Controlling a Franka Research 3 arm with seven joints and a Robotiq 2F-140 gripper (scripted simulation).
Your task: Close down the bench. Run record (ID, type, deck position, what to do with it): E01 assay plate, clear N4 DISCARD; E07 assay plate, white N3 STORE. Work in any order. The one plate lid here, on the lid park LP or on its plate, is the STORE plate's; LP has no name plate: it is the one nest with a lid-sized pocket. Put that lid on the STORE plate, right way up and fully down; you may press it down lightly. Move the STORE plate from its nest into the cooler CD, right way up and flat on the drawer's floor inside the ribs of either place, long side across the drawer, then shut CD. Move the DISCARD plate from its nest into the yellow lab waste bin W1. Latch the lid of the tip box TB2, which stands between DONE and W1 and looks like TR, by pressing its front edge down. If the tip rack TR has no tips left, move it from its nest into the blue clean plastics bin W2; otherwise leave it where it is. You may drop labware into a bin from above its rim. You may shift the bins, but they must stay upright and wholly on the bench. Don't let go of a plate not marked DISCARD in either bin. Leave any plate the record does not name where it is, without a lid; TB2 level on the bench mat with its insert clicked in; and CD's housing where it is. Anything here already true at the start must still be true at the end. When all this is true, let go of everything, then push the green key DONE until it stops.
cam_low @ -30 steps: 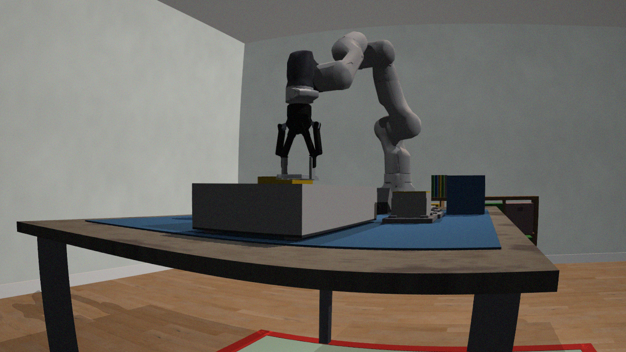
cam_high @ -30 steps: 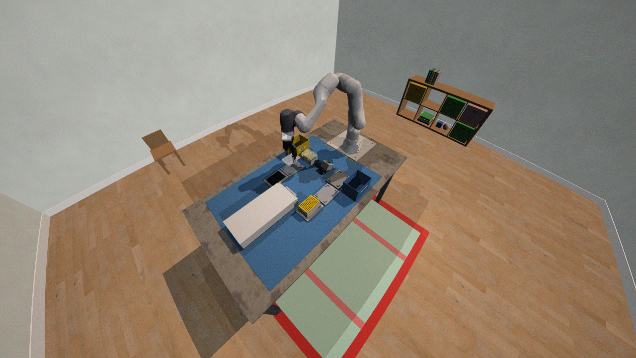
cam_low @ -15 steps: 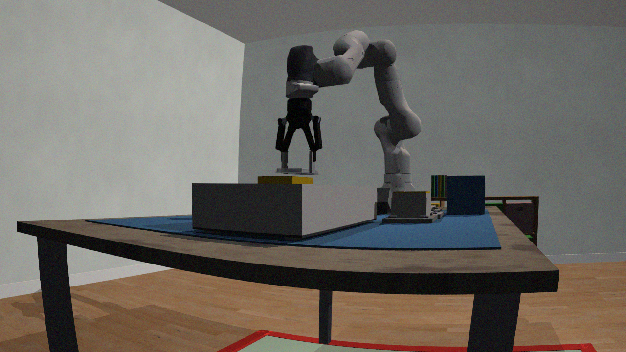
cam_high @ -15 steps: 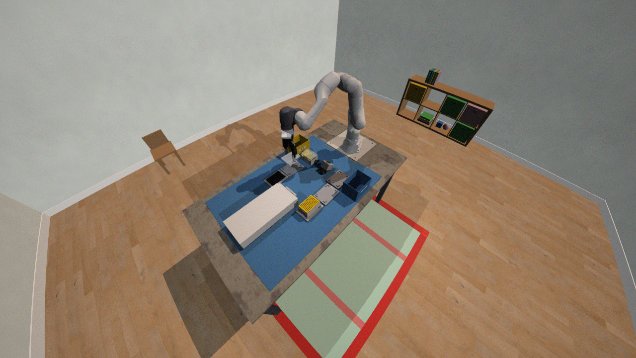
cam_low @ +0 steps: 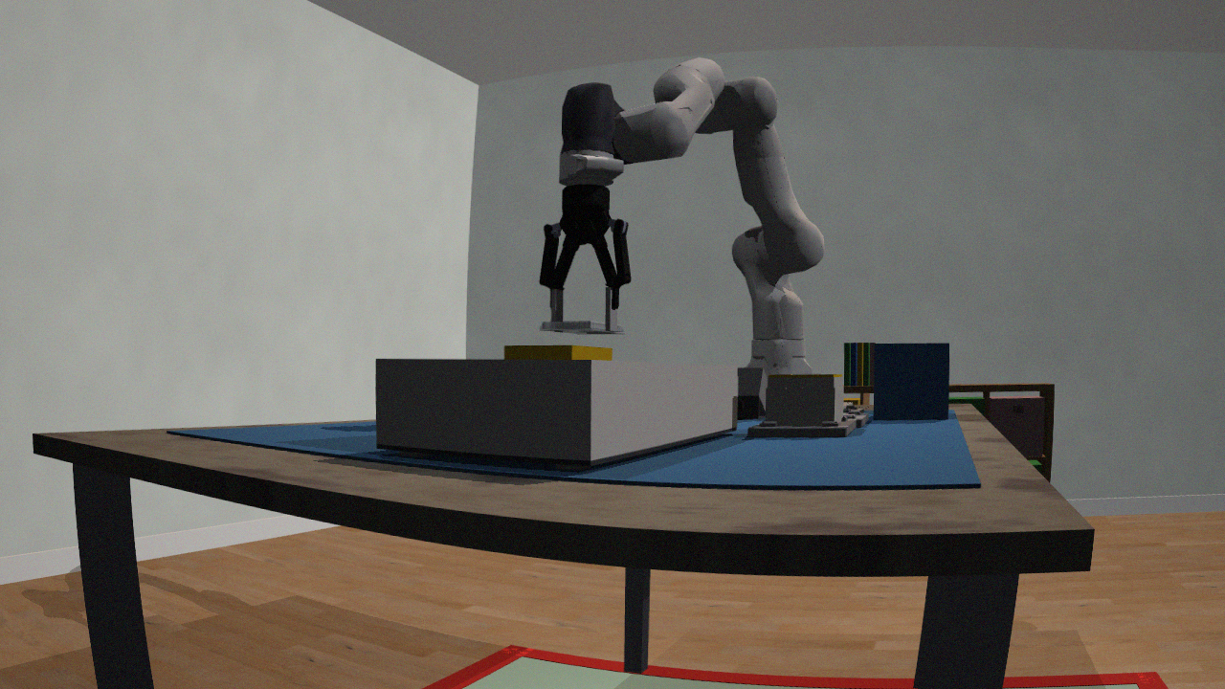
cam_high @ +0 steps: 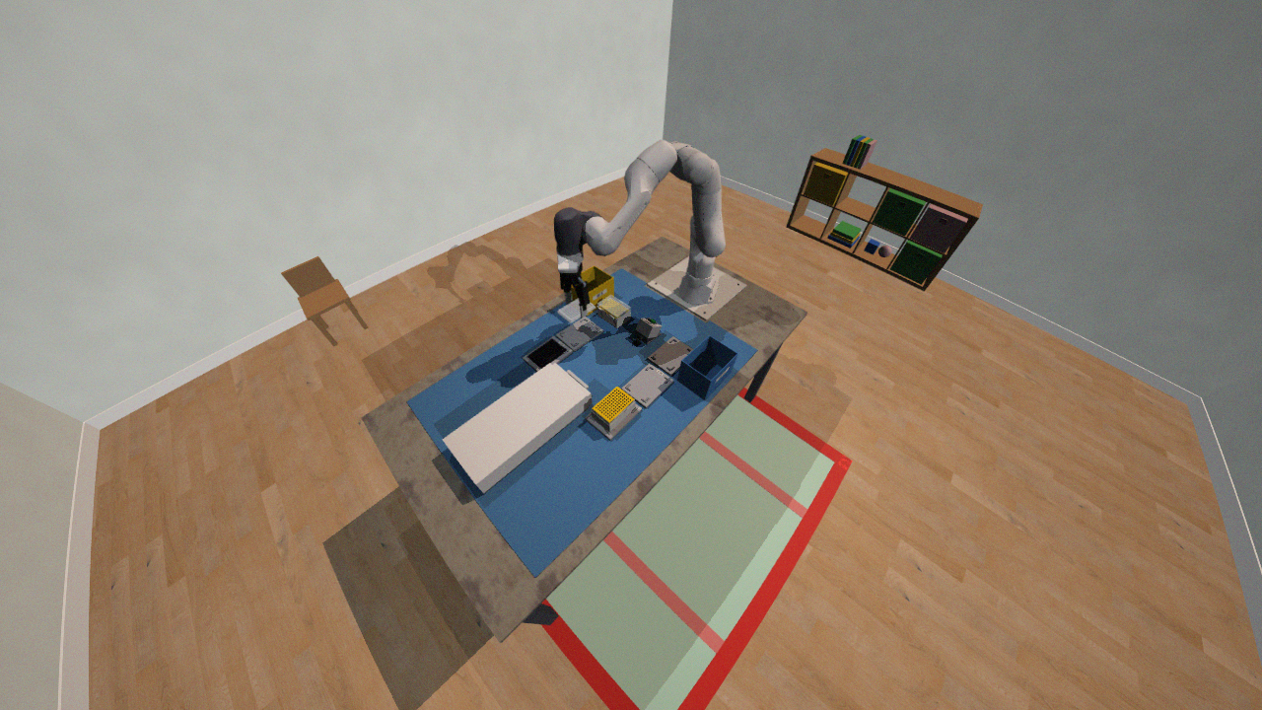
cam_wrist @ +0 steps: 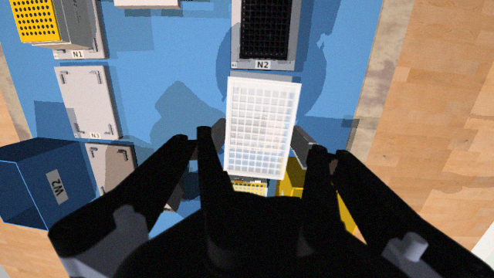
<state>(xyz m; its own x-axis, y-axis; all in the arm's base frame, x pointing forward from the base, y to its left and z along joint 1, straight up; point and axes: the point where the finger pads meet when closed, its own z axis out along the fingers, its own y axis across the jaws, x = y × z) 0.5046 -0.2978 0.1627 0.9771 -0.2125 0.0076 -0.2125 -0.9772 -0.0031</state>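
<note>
My gripper is now 200 mm past the yellow bin W1, 130 mm above it and 90 mm to the left of it. From my hand the other things lie so: clear plate (20 mm below); TB2 lid (170 mm behind, 110 mm below, 60 mm to the left); nest N4 (160 mm below).
</note>
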